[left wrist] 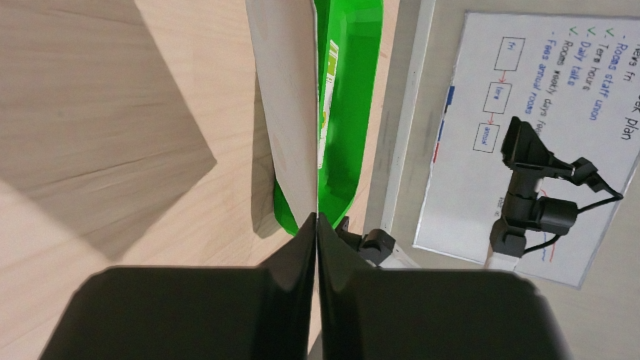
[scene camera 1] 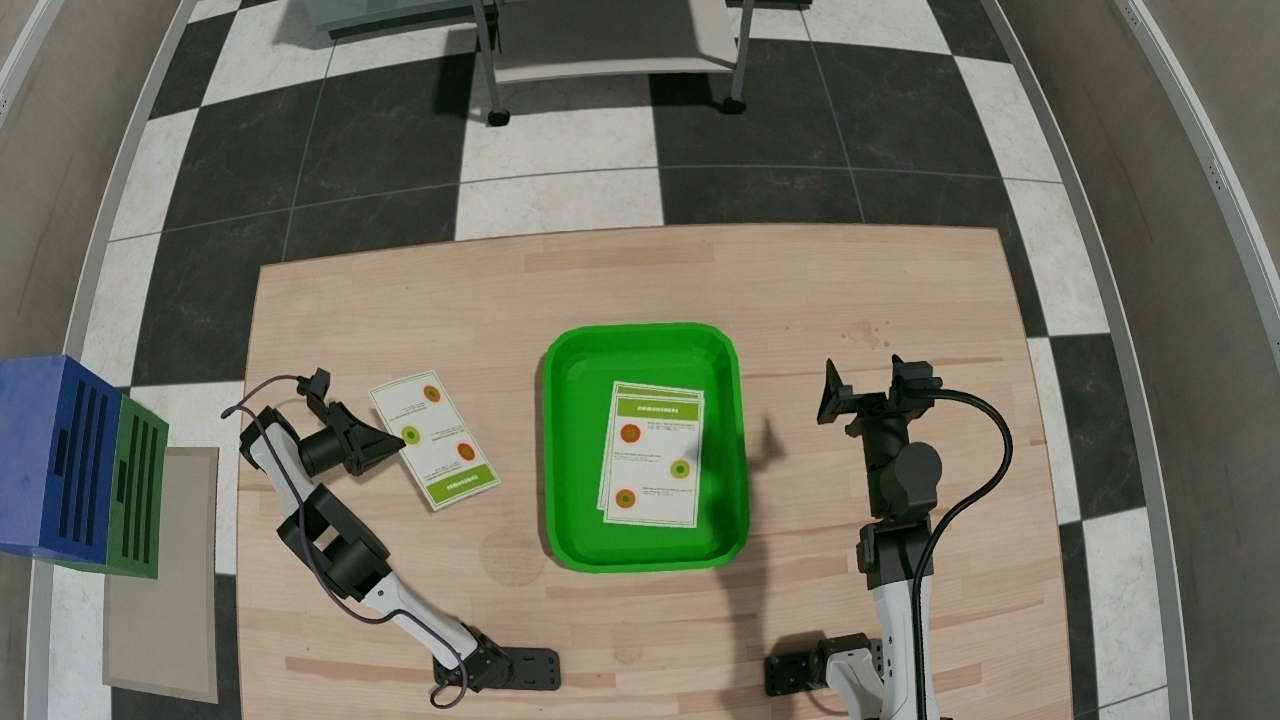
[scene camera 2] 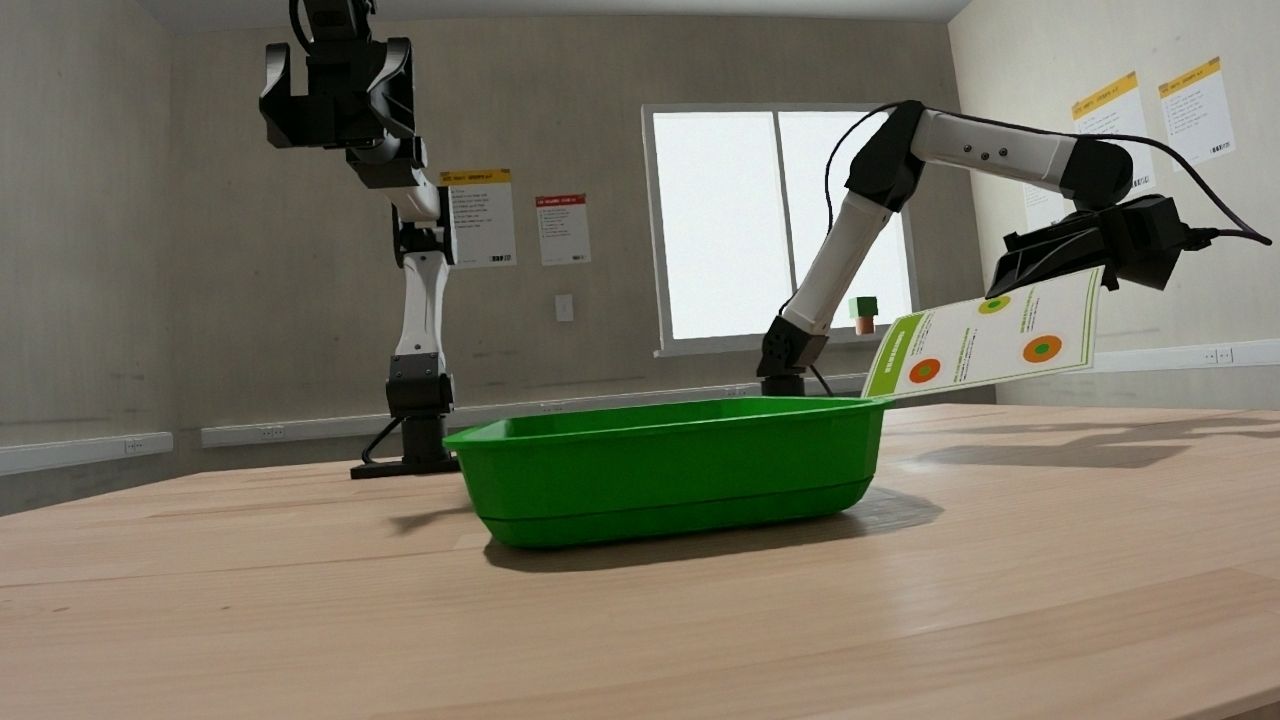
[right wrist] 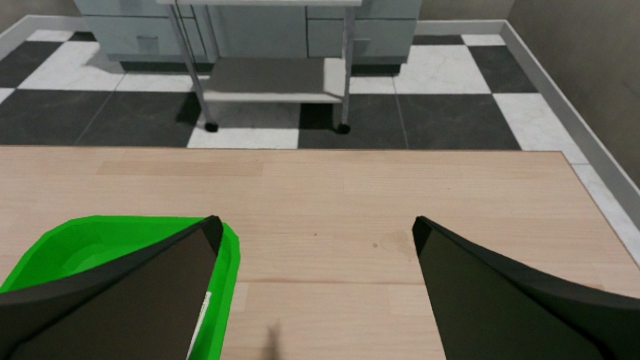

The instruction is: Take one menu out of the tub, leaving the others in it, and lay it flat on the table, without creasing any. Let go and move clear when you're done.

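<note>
My left gripper [scene camera 1: 401,443] [scene camera 2: 990,293] [left wrist: 317,217] is shut on the long edge of a white menu [scene camera 1: 427,429] [scene camera 2: 975,349] [left wrist: 287,100] with green bands and round pictures. The menu is tilted and held above the table [scene camera 1: 358,313], left of the tub in scene camera 1; no crease shows. The green tub [scene camera 1: 554,447] [scene camera 2: 671,474] [left wrist: 357,125] [right wrist: 230,270] holds a stack of overlapping menus [scene camera 1: 657,465] [left wrist: 327,105] [right wrist: 199,325] lying flat; how many is unclear. My right gripper [scene camera 1: 861,361] [right wrist: 317,220] is open and empty, high to the right of the tub in scene camera 1.
A blue crate [scene camera 1: 35,456] and a green crate [scene camera 1: 138,488] are beyond the table's left edge in scene camera 1. A wheeled cart [scene camera 1: 617,67] stands on the floor beyond the far edge. The left arm's base [scene camera 1: 535,668] is near the tub's lower left.
</note>
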